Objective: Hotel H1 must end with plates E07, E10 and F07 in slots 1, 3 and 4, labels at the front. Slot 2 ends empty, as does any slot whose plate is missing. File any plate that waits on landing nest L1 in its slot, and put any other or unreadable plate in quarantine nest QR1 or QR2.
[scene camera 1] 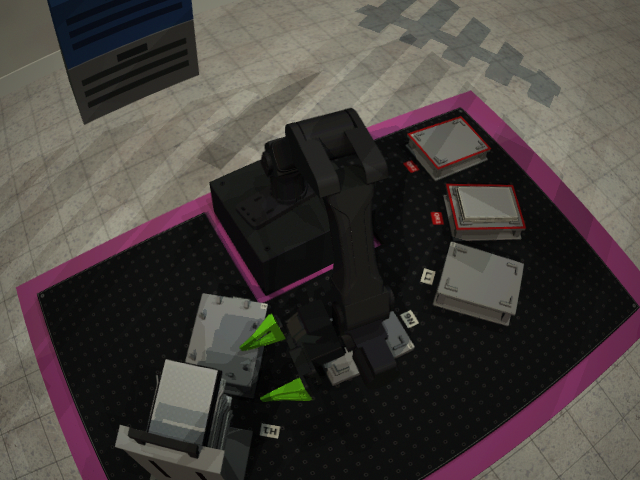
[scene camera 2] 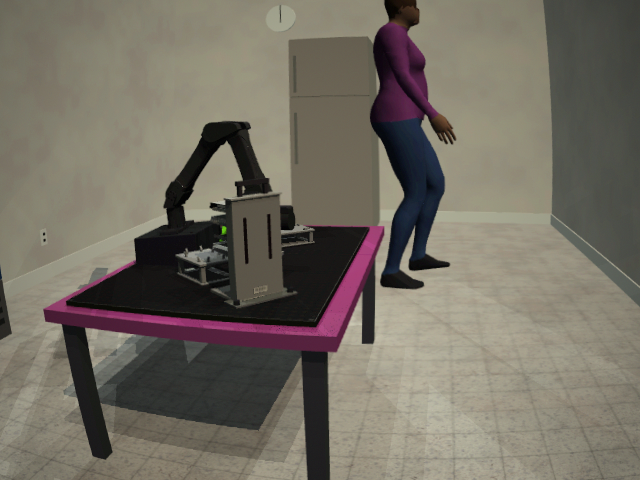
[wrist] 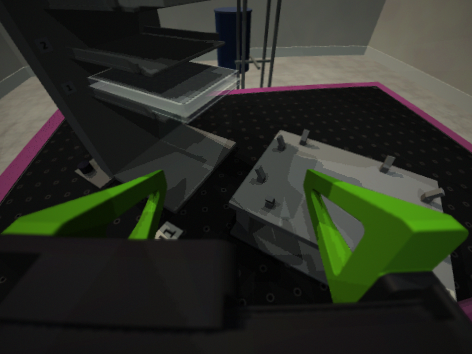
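Pixels of known places: gripper, fingertip midpoint: [scene camera 1: 250, 374] [wrist: 235, 177]; arm's base at its link origin: [scene camera 1: 288, 194] [scene camera 2: 177, 229].
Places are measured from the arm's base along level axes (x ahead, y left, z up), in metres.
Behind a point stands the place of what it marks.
Hotel H1 [scene camera 1: 214, 462] @(x 0.400, y -0.412, z 0.163 m) [scene camera 2: 256, 232] @(x 0.358, y -0.465, z 0.074 m) [wrist: 100, 145] @(x 0.385, y -0.398, z -0.039 m) stands upright at the table's end. A white-topped plate [scene camera 1: 191, 382] @(x 0.277, y -0.368, z 0.138 m) lies in its top slot; no label is readable. In the wrist view, a clear-edged plate [wrist: 186, 106] @(x 0.280, y -0.325, z 0.029 m) lies in slot 1, and the slot 2 shelf [wrist: 150, 52] @(x 0.300, y -0.384, z 0.052 m) above it bears no plate. Slot 3 is mostly out of view. My gripper [scene camera 1: 252, 374] @(x 0.259, y -0.268, z 0.003 m) [wrist: 235, 177] @(x 0.259, y -0.268, z 0.003 m) is open and empty, low in front of the hotel and beside the pegged nest. A plate [scene camera 1: 488, 202] @(x 0.232, y 0.338, z -0.038 m) lies on QR1 [scene camera 1: 485, 233] @(x 0.265, y 0.309, z -0.088 m). QR2 [scene camera 1: 448, 142] @(x 0.050, y 0.407, z -0.053 m) and landing nest L1 [scene camera 1: 480, 281] @(x 0.352, y 0.183, z -0.043 m) hold no plate.
The pegged nest [scene camera 1: 227, 330] @(x 0.154, y -0.245, z -0.033 m) [wrist: 295, 175] @(x 0.196, y -0.286, z -0.033 m) stands close to the hotel, beyond the right finger. Nest N6 [scene camera 1: 400, 335] @(x 0.327, y 0.002, z -0.076 m) is partly hidden beneath the arm. The dark robot base [scene camera 1: 294, 253] @(x 0.108, y -0.067, z -0.010 m) stands between the two sides of the mat. A person [scene camera 2: 405, 82] stands beyond the table.
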